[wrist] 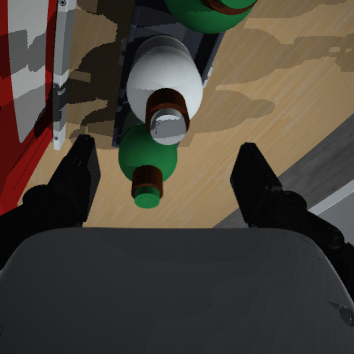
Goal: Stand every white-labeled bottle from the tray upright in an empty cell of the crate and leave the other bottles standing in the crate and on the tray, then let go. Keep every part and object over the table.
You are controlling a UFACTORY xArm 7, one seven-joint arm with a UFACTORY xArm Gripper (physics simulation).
Labels:
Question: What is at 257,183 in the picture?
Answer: The gripper.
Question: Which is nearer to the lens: the white-labeled bottle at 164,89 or the green bottle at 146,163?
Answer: The white-labeled bottle.

